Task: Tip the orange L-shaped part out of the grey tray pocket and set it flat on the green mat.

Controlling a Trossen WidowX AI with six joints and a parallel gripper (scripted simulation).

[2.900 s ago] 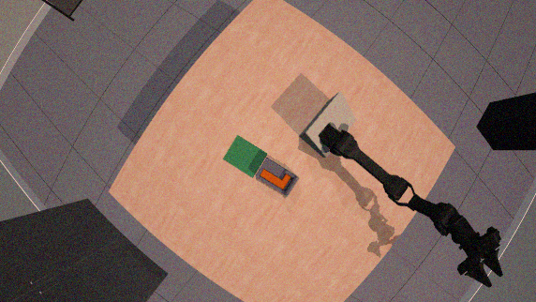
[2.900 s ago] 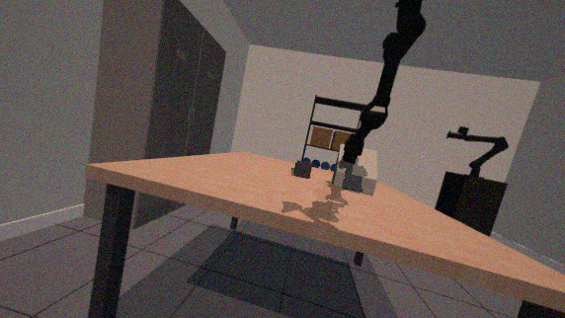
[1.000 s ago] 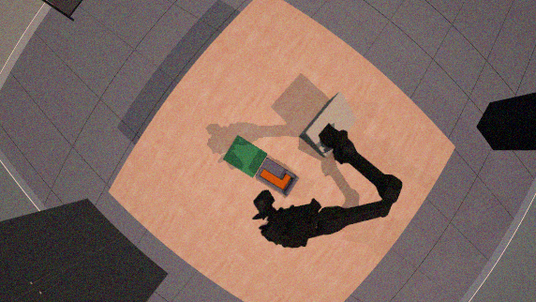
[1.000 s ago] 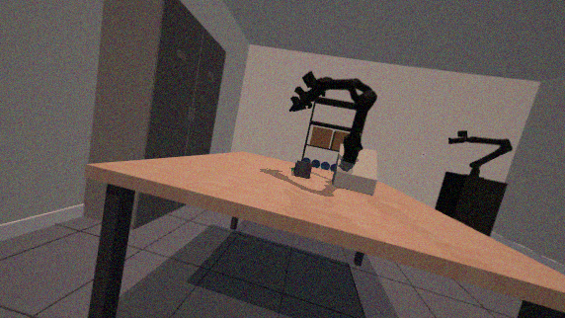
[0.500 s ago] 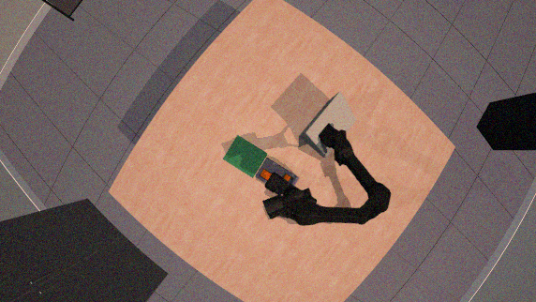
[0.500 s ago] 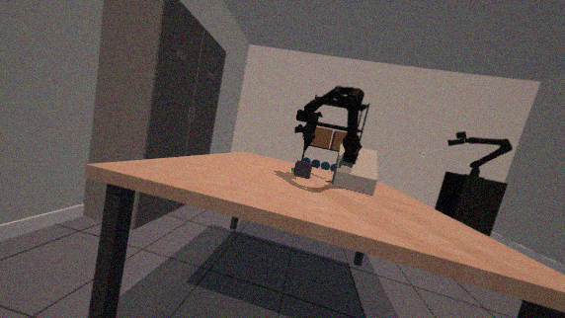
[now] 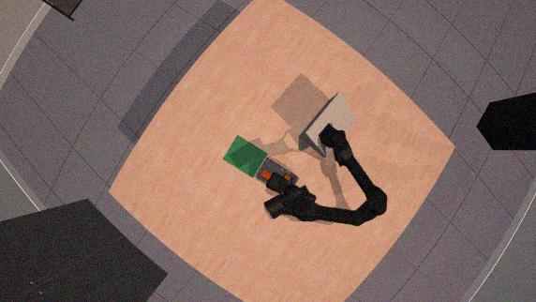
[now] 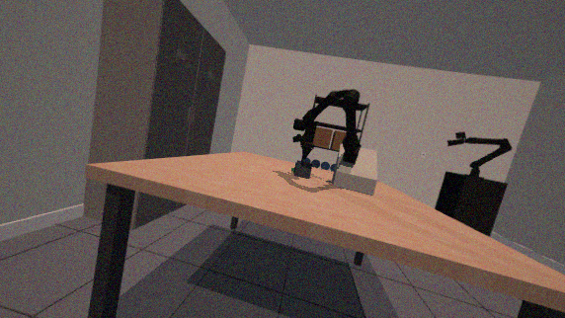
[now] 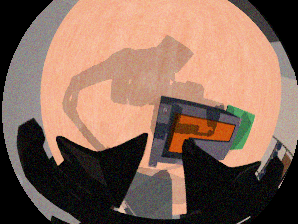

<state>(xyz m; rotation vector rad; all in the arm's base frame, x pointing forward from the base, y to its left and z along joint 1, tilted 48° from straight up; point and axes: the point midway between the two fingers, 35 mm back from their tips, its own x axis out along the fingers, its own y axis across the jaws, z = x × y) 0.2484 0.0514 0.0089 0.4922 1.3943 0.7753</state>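
Now: gripper tip 6 cm to the left of the orange L-shaped part and 5 cm above it. From my gripper tip the other things lie so: green mat: 3 cm ahead, 22 cm to the right, 12 cm below.
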